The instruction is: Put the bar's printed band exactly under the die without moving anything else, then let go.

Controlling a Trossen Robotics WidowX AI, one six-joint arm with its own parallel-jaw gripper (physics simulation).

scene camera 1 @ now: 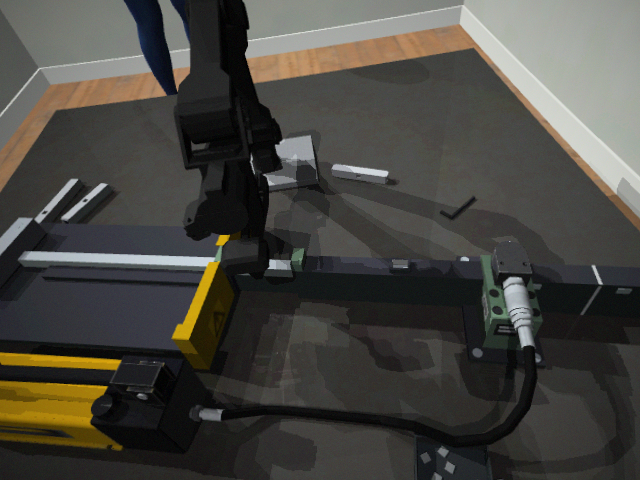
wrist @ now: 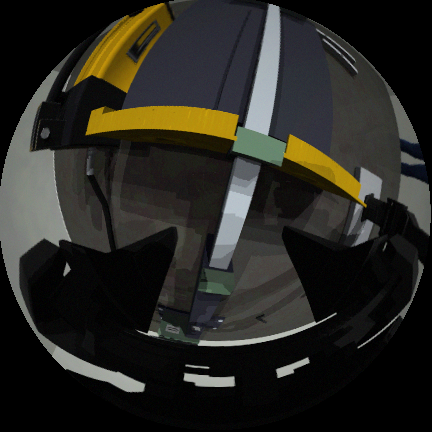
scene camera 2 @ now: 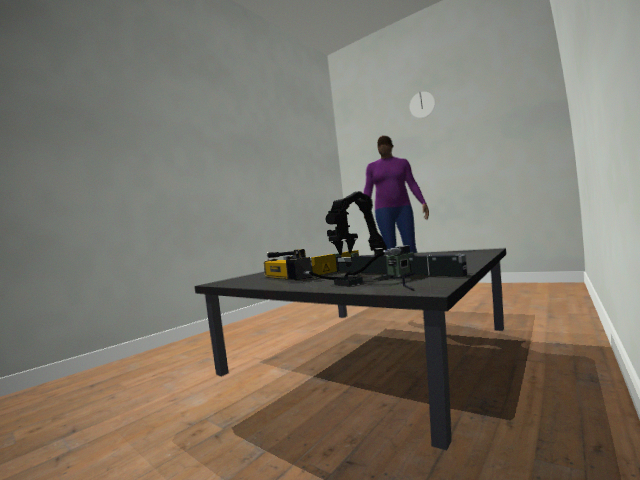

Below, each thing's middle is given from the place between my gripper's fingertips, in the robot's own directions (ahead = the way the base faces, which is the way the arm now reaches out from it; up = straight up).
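The yellow and black pump box [scene camera 1: 140, 402] is 12 cm ahead of my hand, 29 cm to the right of it and 2 cm below it, and going by their middles it's the nearest to my hand of the things named here. There's also the hydraulic cylinder fitting [scene camera 1: 510, 265], and that one's 20 cm ahead of my hand, 33 cm to the left of it and 2 cm above it.
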